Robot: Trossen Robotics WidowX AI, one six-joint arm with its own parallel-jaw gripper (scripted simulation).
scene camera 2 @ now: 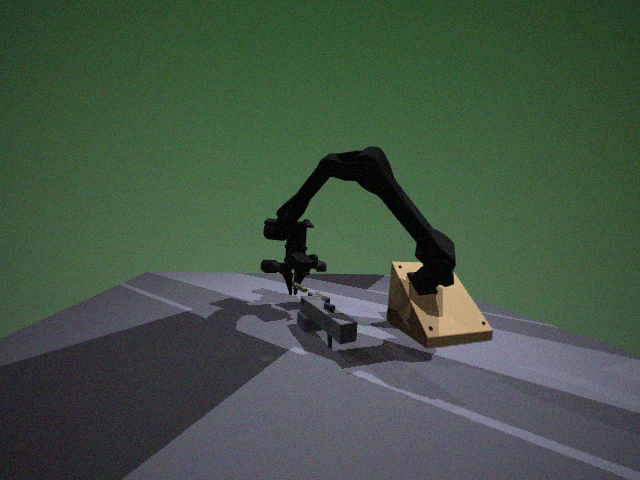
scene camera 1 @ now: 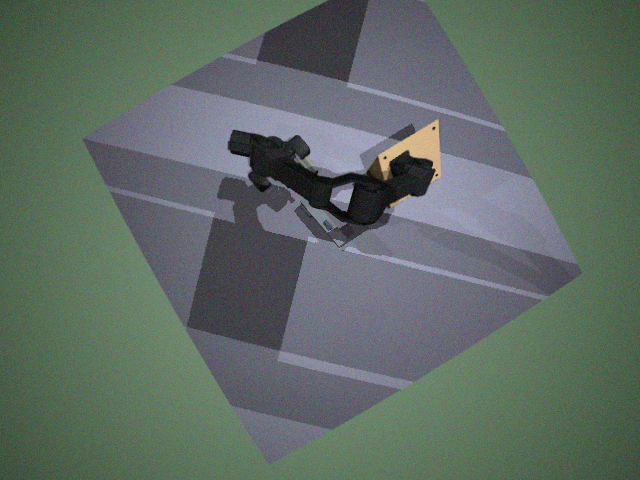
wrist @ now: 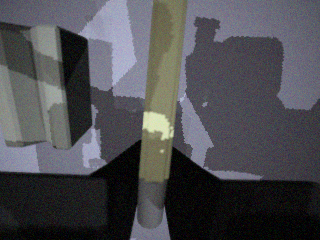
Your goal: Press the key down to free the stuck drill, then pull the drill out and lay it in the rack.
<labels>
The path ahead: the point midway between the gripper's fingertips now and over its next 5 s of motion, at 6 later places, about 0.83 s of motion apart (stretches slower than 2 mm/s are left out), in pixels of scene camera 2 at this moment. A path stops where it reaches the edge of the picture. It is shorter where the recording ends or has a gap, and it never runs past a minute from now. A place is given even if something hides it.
My gripper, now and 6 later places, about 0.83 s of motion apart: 292,294; 293,291; 293,288; 301,283; 308,282; 310,290; 309,295
</labels>
